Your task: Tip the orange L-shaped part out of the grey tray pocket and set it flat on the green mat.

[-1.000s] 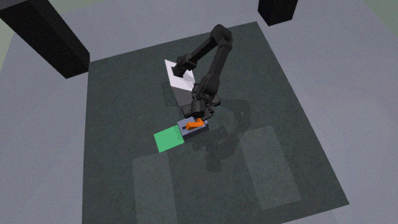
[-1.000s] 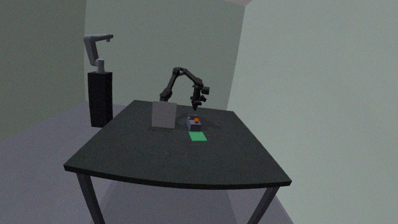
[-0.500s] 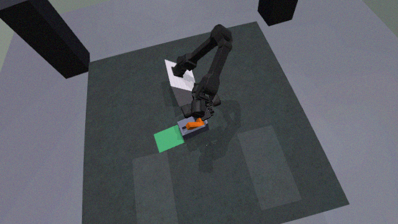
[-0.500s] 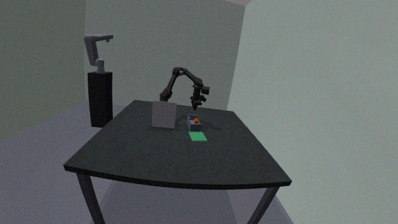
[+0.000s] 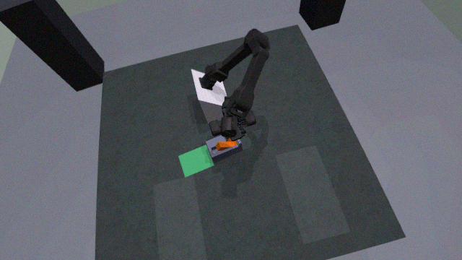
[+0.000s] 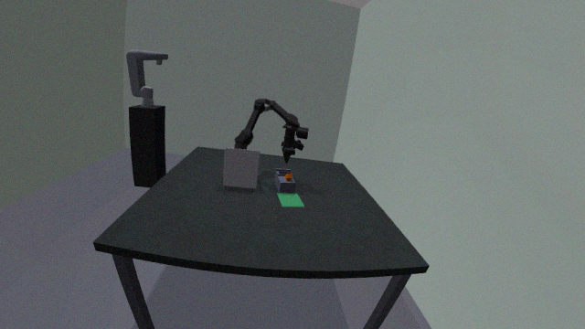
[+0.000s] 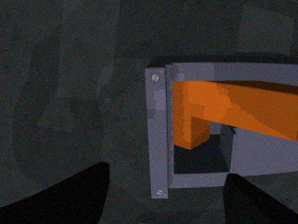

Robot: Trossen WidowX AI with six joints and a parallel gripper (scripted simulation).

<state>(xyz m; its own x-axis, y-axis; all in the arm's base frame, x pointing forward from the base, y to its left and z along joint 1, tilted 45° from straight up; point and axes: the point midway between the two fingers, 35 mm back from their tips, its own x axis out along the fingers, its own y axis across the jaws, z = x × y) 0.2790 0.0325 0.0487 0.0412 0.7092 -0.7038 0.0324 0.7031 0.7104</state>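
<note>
Now: the orange L-shaped part 4 cm to the right of my gripper tip and 10 cm below it. Round my gripper tip: green mat (1 cm ahead, 22 cm to the right, 16 cm below).
</note>
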